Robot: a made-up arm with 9 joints. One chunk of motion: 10 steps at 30 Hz.
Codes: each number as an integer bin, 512 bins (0 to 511) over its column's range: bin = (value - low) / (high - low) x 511, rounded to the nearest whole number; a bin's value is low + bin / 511 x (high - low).
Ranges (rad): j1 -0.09..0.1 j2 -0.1..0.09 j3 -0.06..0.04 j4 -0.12..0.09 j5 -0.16..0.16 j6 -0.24..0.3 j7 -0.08..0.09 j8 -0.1..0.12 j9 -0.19..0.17
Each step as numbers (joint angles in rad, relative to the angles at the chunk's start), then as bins.
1 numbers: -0.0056 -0.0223 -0.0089 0.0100 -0.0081 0.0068 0.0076 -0.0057 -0.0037
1 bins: 227 209 261 316 243 234 263 219 264
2 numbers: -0.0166 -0.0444 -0.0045 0.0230 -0.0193 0.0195 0.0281 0.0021 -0.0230
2 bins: 197 150 284 348 225 246 325 237 237
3 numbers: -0.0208 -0.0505 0.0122 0.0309 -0.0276 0.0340 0.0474 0.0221 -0.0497
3 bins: 186 133 369 367 211 259 383 284 199
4 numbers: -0.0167 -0.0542 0.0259 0.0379 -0.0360 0.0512 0.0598 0.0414 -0.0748
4 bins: 197 123 439 384 198 276 420 328 164
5 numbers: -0.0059 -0.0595 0.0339 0.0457 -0.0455 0.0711 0.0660 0.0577 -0.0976
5 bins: 226 109 480 403 183 294 439 366 131
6 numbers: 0.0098 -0.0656 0.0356 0.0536 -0.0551 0.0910 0.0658 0.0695 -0.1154
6 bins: 268 93 489 422 168 313 438 394 106
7 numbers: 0.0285 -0.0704 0.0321 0.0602 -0.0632 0.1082 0.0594 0.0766 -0.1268
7 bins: 319 80 471 438 155 330 419 410 90
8 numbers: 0.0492 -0.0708 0.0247 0.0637 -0.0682 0.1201 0.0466 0.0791 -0.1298
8 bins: 374 79 433 447 147 341 381 416 85
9 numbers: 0.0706 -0.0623 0.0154 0.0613 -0.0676 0.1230 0.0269 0.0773 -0.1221
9 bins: 432 101 385 441 148 344 321 412 96
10 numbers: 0.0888 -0.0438 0.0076 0.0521 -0.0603 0.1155 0.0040 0.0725 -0.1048
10 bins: 481 151 345 419 159 336 252 401 121
